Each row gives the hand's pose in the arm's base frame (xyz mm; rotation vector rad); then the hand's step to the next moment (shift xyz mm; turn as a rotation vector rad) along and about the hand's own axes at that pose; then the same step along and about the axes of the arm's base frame.
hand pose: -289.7 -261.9 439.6 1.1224 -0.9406 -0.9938
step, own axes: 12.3 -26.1 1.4 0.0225 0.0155 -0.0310
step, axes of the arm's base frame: -1.7 -15.8 -24.1 0.0380 -0.0111 0.0117
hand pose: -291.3 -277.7 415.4 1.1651 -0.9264 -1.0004
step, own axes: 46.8 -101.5 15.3 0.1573 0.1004 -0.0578
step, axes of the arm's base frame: -14.3 -59.6 -94.7 0.1145 -0.1232 0.0994
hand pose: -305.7 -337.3 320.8 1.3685 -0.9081 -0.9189
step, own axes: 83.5 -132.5 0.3 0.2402 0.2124 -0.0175
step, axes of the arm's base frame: 31.0 -76.9 -132.9 0.1099 -0.2154 0.2112
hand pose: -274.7 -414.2 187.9 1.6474 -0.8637 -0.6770
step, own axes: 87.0 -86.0 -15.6 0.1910 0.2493 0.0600
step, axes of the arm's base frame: 78.7 -51.5 -79.7 0.0128 -0.2229 0.2289
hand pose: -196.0 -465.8 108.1 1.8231 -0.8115 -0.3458
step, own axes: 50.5 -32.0 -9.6 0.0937 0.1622 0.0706
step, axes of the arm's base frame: 54.0 -20.5 -18.2 -0.0322 -0.1469 0.1321
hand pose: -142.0 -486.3 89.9 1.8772 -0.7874 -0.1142
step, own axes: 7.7 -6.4 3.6 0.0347 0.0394 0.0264
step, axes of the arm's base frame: 7.5 -5.7 -5.0 -0.0024 -0.0498 0.0312
